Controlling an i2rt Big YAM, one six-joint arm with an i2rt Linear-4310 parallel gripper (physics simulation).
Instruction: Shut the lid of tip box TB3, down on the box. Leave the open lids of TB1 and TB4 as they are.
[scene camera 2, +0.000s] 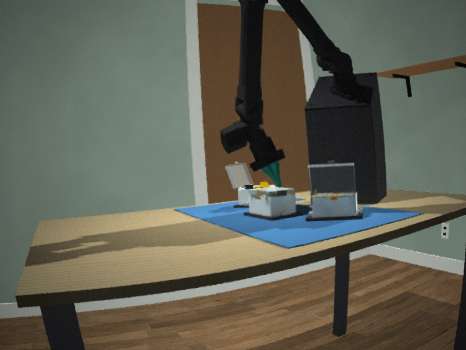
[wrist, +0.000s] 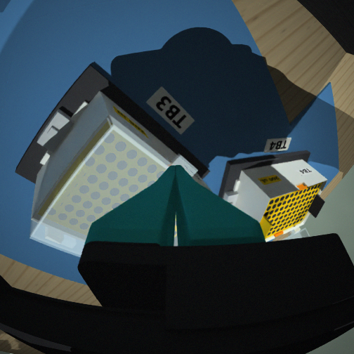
Labels:
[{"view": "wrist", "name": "my gripper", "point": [175, 174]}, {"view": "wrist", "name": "clear lid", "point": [114, 164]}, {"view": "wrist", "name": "blue mat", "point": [210, 64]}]

